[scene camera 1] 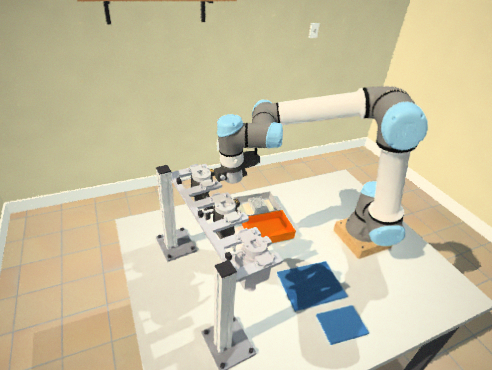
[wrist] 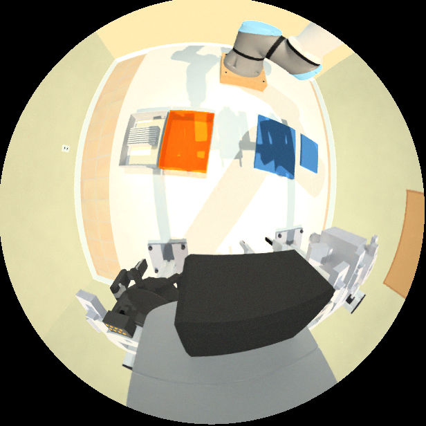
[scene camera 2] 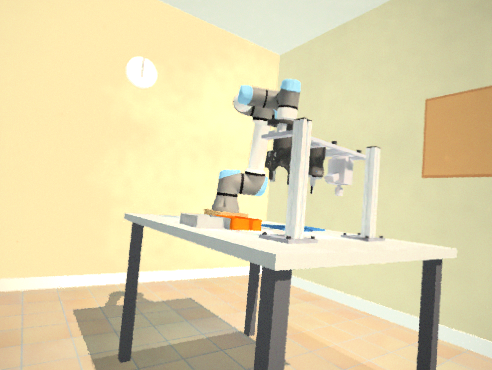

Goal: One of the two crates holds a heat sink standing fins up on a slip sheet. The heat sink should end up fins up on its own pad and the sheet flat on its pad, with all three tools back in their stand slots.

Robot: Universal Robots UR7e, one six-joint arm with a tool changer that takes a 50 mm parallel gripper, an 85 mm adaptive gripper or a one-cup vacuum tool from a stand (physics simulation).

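Places are measured from the arm's base along level axes (x ahead, y left, z up), in metres.
Pixels of known places: arm's base, origin of its link: (scene camera 1: 363,228) (scene camera 2: 225,211).
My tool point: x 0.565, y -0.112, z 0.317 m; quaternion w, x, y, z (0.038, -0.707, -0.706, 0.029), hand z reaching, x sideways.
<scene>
Ahead of a thing's pixels: the offset from my tool point to its middle. "spot": to the spot under its first point.
The silver heat sink {0.219 m back, 0.201 m right, 0.349 m down} (scene camera 1: 257,203) (wrist: 143,135) stands fins up on the cream slip sheet (wrist: 141,158) in the grey crate {0.209 m back, 0.199 m right, 0.348 m down} (scene camera 1: 271,195) (scene camera 2: 197,220). The larger blue pad {spot: 0.222 m back, 0.265 m left, 0.359 m down} (scene camera 1: 312,287) (wrist: 275,145) and smaller blue pad {spot: 0.239 m back, 0.427 m left, 0.360 m down} (scene camera 1: 342,324) (wrist: 309,152) are bare. The arm's bare tool coupling (scene camera 1: 235,176) is above the crate side of the stand, with no gripper on it. The adaptive gripper (scene camera 2: 280,162), the parallel gripper (scene camera 2: 317,165) and the pale vacuum tool {0.046 m ahead, 0.275 m left, 0.102 m down} (scene camera 2: 341,172) (wrist: 341,245) hang in the stand. A dark block hides the stand's middle in the wrist view.
The orange crate {0.199 m back, 0.057 m right, 0.348 m down} (scene camera 1: 287,232) (scene camera 2: 245,223) (wrist: 182,171) is empty and stands beside the grey crate. The tool stand has two upright posts (scene camera 1: 167,210) (scene camera 1: 225,310) (scene camera 2: 298,185) (scene camera 2: 370,195). The arm's wooden base block (scene camera 1: 362,245) (wrist: 242,80) is behind the crates and pads.
</scene>
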